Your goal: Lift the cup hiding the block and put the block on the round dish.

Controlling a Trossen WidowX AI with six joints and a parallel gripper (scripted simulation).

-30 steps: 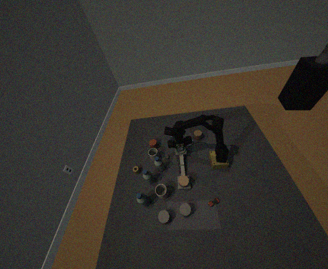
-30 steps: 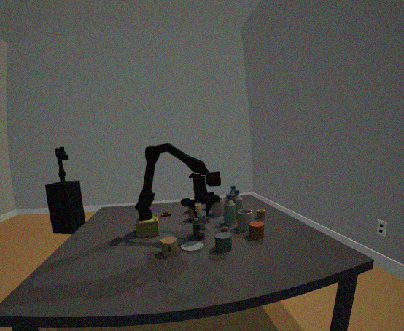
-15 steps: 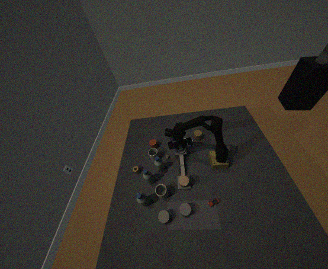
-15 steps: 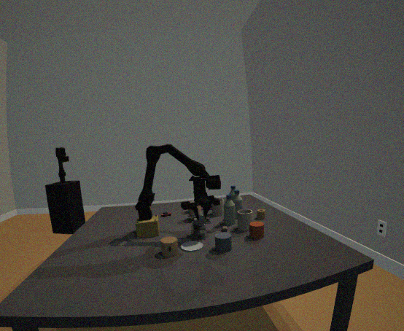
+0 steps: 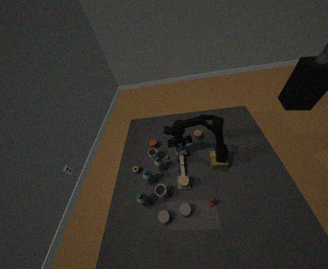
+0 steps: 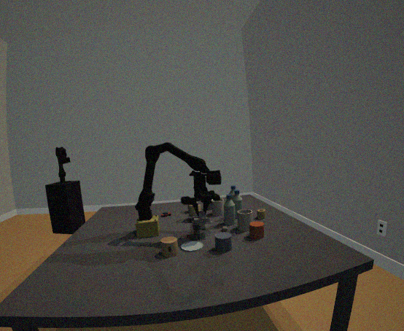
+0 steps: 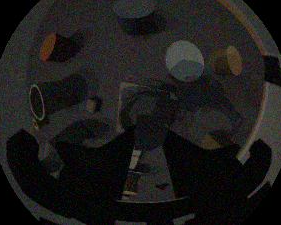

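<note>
Right now the round dish is 14 cm to the right of my gripper tip, 10 cm below it and 5 cm behind it. The rest, counted from my gripper tip: blue-grey cylinder 16 cm to the right, 11 cm ahead, 7 cm below; tan cup 21 cm to the right, 13 cm behind, 7 cm below; orange cylinder 25 cm ahead, 7 cm below, 6 cm to the right.
</note>
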